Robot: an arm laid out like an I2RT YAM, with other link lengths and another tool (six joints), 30 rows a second.
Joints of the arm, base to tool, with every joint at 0 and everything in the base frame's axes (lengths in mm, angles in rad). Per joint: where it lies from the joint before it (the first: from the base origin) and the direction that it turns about. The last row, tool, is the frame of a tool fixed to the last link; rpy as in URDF.
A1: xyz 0 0 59.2 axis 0 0 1
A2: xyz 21 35.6 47.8 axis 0 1 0
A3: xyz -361.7 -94.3 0 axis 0 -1 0
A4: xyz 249.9 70.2 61.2 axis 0 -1 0
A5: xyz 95.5 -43.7 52.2 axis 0 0 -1
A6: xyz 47 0 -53.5 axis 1 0 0
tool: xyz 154 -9 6 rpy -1.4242 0.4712 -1.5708
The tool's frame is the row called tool.
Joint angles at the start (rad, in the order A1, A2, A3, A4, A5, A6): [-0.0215, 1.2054, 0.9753, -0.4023, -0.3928, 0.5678]
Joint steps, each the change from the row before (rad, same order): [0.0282, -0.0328, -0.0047, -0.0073, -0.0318, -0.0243]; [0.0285, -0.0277, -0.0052, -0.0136, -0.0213, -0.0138]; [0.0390, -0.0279, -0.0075, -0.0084, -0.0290, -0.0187]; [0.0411, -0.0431, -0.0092, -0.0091, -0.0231, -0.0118]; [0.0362, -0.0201, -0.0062, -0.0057, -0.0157, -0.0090]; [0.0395, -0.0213, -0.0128, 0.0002, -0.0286, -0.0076]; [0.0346, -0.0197, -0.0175, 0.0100, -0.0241, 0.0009]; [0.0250, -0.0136, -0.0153, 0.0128, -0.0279, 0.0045]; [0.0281, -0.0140, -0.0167, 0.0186, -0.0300, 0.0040]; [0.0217, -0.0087, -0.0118, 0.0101, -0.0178, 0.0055]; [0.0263, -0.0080, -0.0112, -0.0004, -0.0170, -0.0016]
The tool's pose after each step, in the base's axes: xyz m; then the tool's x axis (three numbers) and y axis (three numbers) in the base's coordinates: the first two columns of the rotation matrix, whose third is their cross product. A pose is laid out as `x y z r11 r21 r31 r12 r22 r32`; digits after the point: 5 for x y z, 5 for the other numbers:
0.36888 0.04323 0.28700 -0.30639 -0.48307 -0.82023 -0.47978 0.82258 -0.30524
0.35811 0.05738 0.29186 -0.26828 -0.49654 -0.82551 -0.51829 0.79674 -0.31079
0.34582 0.07596 0.29705 -0.21508 -0.51111 -0.83217 -0.56827 0.75850 -0.31899
0.32950 0.09287 0.30554 -0.15608 -0.51774 -0.84118 -0.60754 0.72179 -0.33153
0.31887 0.10654 0.30830 -0.11785 -0.52227 -0.84460 -0.64134 0.68938 -0.33680
0.30569 0.12259 0.31007 -0.07370 -0.51901 -0.85159 -0.68276 0.64868 -0.33625
0.29404 0.13579 0.31095 -0.03801 -0.50902 -0.85992 -0.71450 0.61545 -0.33273
0.28447 0.14655 0.31185 -0.01065 -0.49379 -0.86951 -0.74145 0.58735 -0.32447
0.27419 0.15808 0.31361 0.02226 -0.47543 -0.87947 -0.76871 0.55431 -0.31911
0.26660 0.16586 0.31359 0.03875 -0.46283 -0.88560 -0.78776 0.53110 -0.31204
0.25706 0.17408 0.31126 0.05379 -0.45562 -0.88855 -0.81075 0.49952 -0.30522

